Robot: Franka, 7 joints.
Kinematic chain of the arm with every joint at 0, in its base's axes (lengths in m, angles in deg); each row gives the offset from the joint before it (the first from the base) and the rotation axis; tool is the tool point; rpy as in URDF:
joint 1: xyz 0 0 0.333 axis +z
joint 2: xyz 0 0 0 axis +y
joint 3: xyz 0 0 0.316 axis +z
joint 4: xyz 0.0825 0 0 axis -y
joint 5: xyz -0.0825 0 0.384 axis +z
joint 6: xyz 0 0 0 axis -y
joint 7: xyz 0.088 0 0 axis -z
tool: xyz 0 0 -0.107 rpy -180 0 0
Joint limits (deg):
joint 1: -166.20..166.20
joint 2: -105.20..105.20
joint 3: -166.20..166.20
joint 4: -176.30..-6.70
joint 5: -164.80..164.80
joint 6: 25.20..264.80
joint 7: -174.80..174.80
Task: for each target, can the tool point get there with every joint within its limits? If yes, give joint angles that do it. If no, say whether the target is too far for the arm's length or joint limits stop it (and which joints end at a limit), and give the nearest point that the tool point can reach.
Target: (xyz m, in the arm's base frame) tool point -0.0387 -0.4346 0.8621
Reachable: yes | joints -2.08 -18.16 -74.13 -93.75 -7.79 239.60 -98.01
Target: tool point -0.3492 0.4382 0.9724
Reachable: yes | joints 97.46 41.49 105.97 -31.84 -60.59 132.05 -33.38
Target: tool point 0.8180 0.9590 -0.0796
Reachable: no: too far | nearest point 0.5291 0.6203 0.0661 | short by 0.468 m
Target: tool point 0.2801 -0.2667 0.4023
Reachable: yes | joints -91.48 -41.40 43.16 -160.68 -44.14 168.26 -143.96
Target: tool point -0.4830 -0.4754 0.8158
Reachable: yes | joints 62.13 -39.35 132.26 -45.15 -2.91 191.93 22.02
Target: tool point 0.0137 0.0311 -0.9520
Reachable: no: too far | nearest point 0.0678 0.1538 -0.3481 | short by 0.619 m
